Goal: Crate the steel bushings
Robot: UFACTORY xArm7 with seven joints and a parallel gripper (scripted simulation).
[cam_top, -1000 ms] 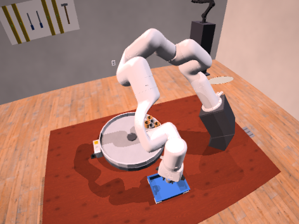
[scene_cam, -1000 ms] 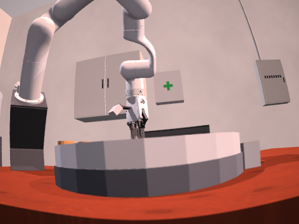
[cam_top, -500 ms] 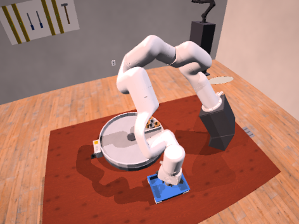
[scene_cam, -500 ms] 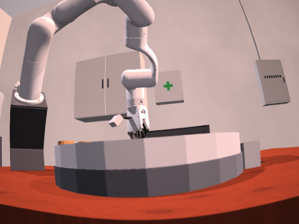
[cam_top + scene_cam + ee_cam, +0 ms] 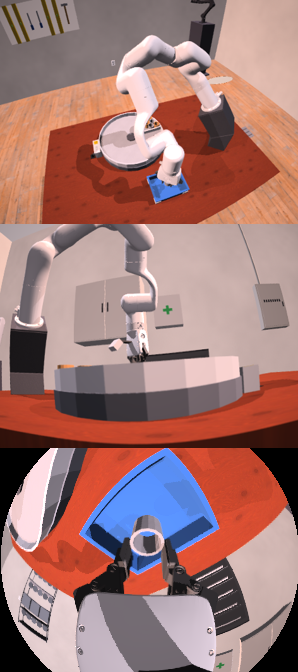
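The blue crate lies 8 cm below my hand, 1 cm to the right of it and 1 cm behind it. From my hand the other things lie so: round grey turning table: 38 cm to the right, 5 cm below, 4 cm ahead.
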